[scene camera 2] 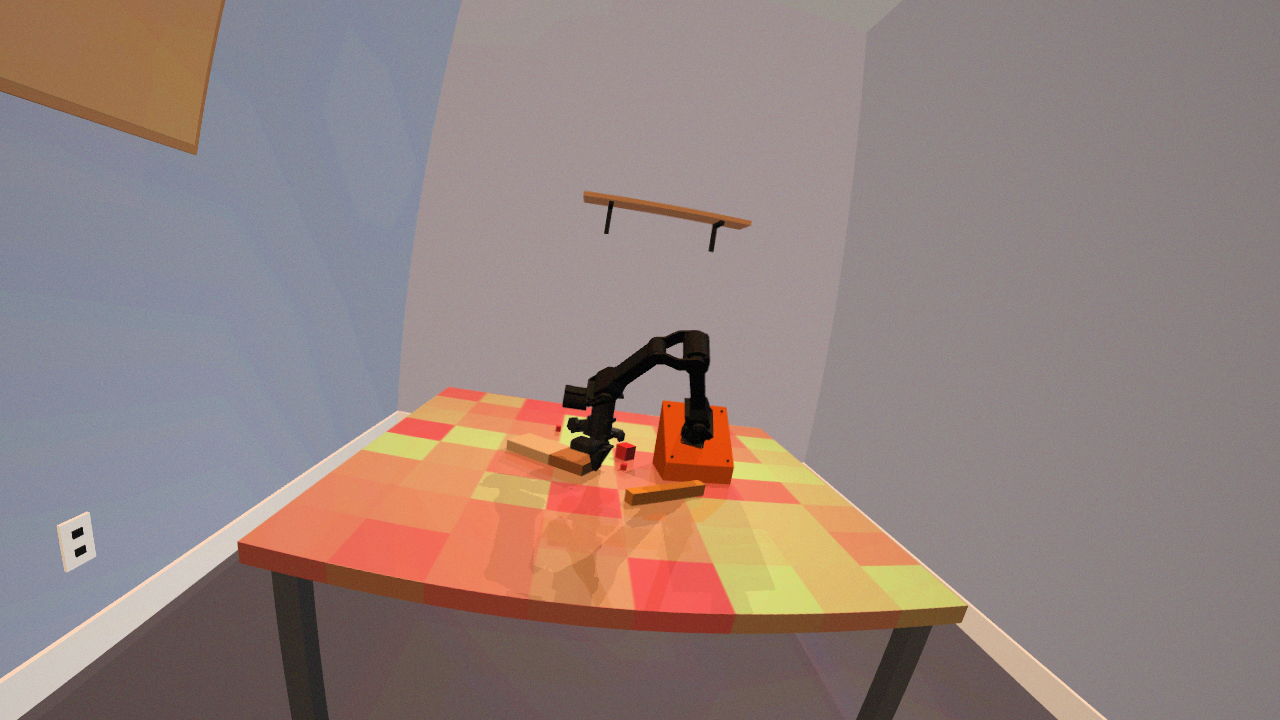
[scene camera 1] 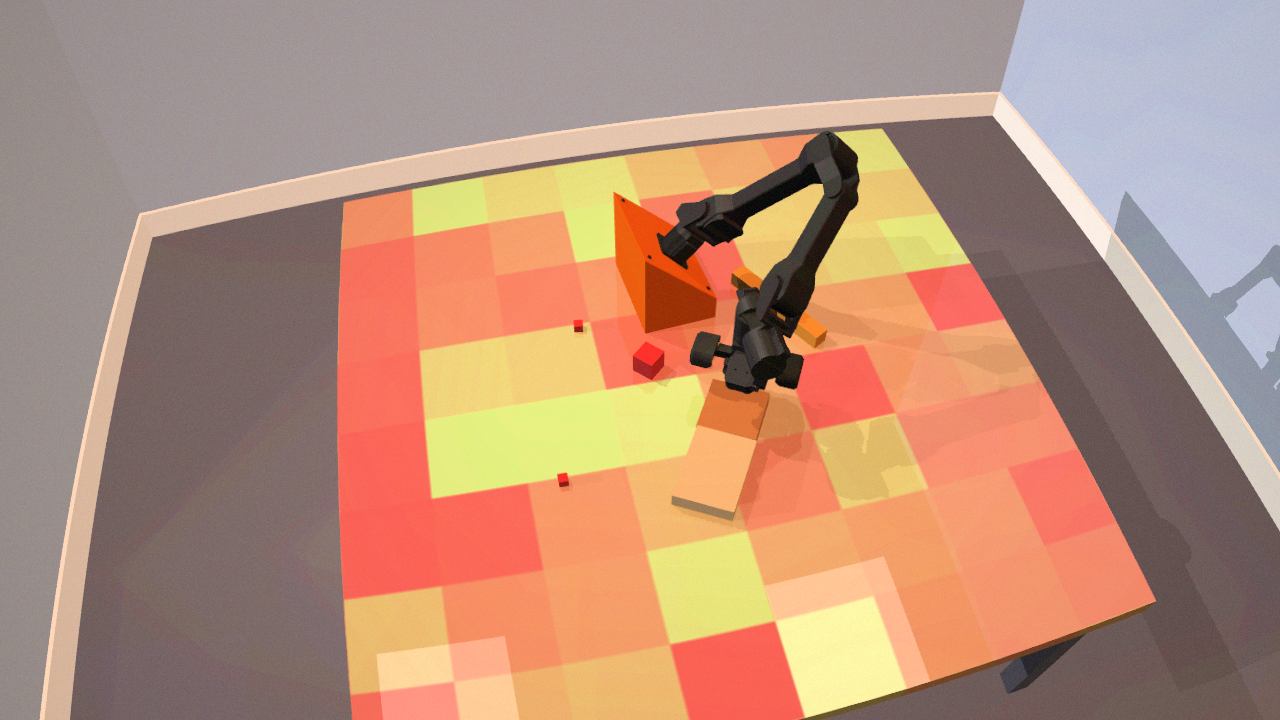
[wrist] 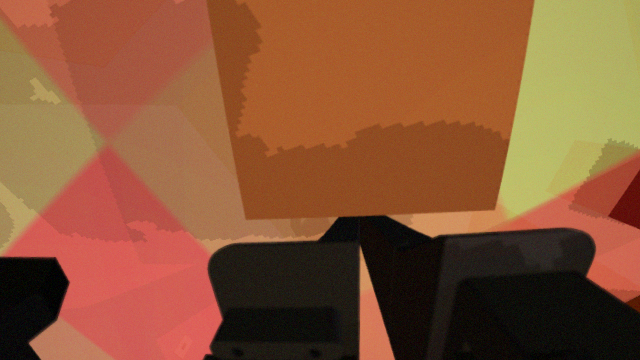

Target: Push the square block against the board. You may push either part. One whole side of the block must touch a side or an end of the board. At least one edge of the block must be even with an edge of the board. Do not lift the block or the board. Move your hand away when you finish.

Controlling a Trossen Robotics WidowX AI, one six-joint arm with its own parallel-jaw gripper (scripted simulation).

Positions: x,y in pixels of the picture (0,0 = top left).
Labels:
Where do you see a board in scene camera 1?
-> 711,480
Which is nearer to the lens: the board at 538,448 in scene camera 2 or the thin orange bar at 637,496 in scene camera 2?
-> The thin orange bar.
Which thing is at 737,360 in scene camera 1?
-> My gripper.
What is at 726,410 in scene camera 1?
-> A square block.

